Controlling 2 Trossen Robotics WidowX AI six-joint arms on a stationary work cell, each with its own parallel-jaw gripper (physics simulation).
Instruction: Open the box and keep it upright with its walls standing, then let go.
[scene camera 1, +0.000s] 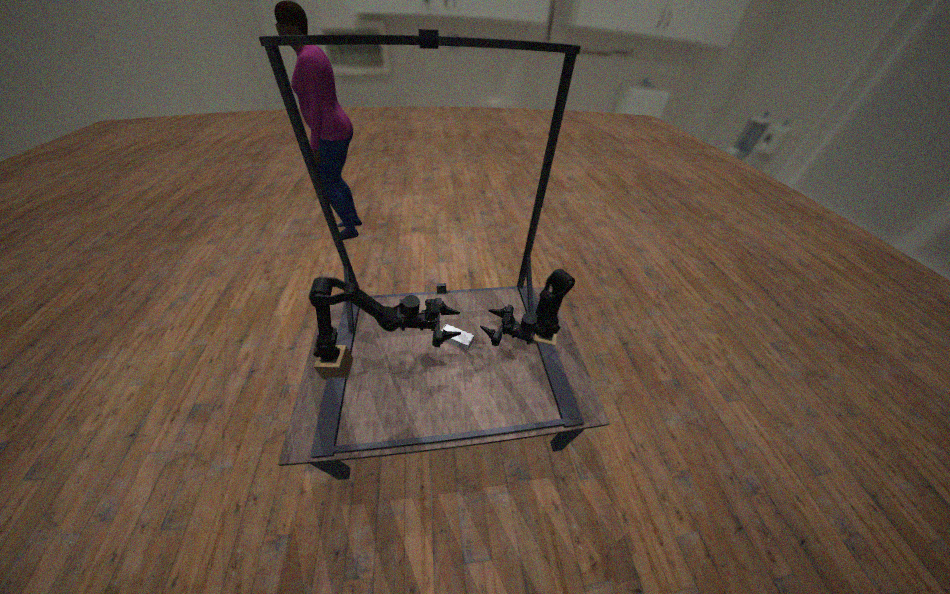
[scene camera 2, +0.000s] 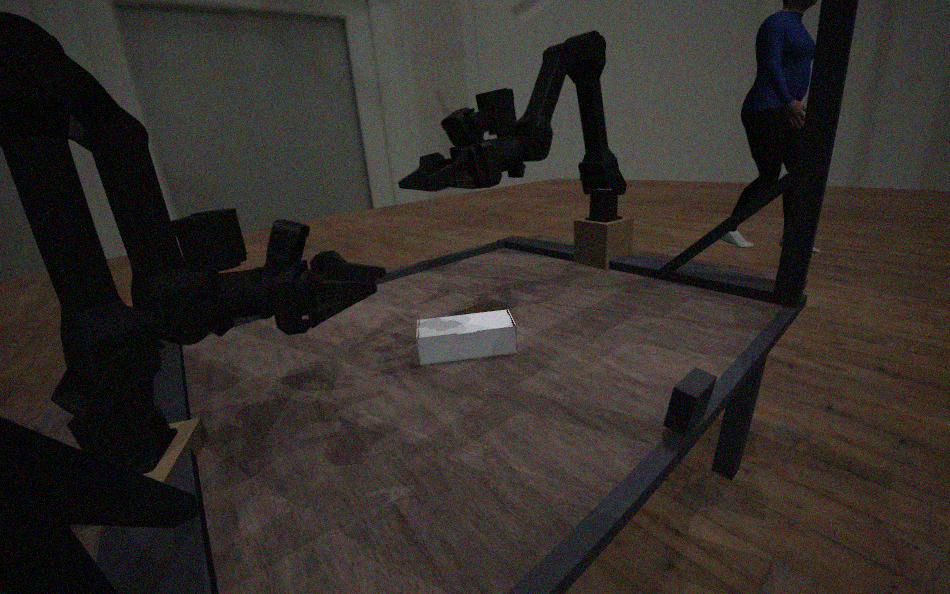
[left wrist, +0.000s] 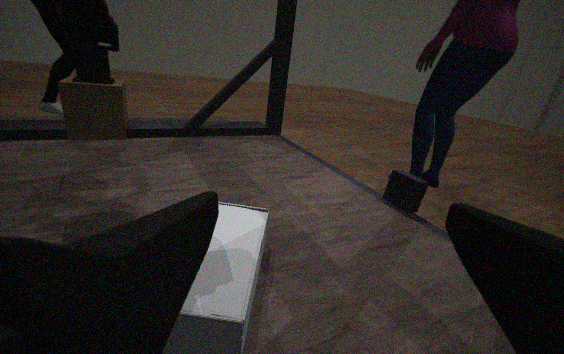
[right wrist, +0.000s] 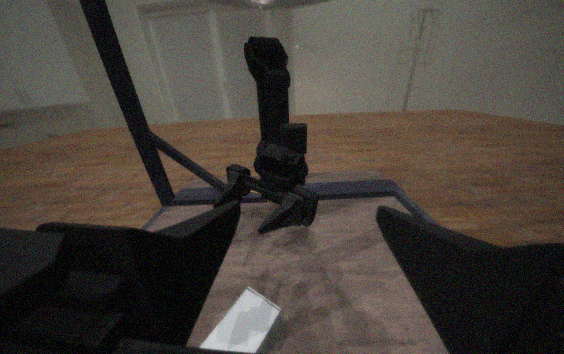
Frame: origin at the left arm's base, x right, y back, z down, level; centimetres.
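Seen in the pictures: left gripper, fingertip midpoint: (scene camera 1: 484, 318) (scene camera 2: 381, 278) (left wrist: 330, 208); right gripper, fingertip midpoint: (scene camera 1: 460, 322) (scene camera 2: 412, 183) (right wrist: 308, 210); left arm's base at its link origin: (scene camera 1: 545, 333) (scene camera 2: 134, 456); right arm's base at its link origin: (scene camera 1: 330, 355) (scene camera 2: 603, 219) (left wrist: 94, 81).
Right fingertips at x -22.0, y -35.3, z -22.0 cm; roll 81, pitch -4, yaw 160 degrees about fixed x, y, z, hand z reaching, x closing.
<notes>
Offsets run from my right fingertips to a thing's middle. "pt": to the spot under its first point. Level surfaces: height alone.
A closed white box @(dx +8.4, dy -4.2, dz +22.5 cm) (scene camera 1: 461, 336) (scene camera 2: 467, 338) (left wrist: 227, 270) (right wrist: 243, 322) lies flat on the table, its lid down. My left gripper (scene camera 1: 486, 320) (left wrist: 330, 208) is open and empty, above the table to the right of the box in scene camera 1. In the left wrist view its left finger covers part of the box. My right gripper (scene camera 1: 458, 322) is open and empty. It hangs higher, above the table behind the box in scene camera 2. In the right wrist view the near end of the box is cut off by the gripper's body.
The table @(dz +24.8 cm) (scene camera 1: 448, 406) (scene camera 2: 392, 483) has a dark raised frame edge. A small dark block @(dx +34.8, dy -21.3, dz +21.6 cm) (scene camera 2: 690, 401) (left wrist: 405, 191) stands at that edge. A dark upright post @(pt dx +18.2, dy -59.6, dz -0.5 cm) (scene camera 2: 819, 154) (left wrist: 281, 65) with a slanting brace stands at a corner. People stand beyond the table.
</notes>
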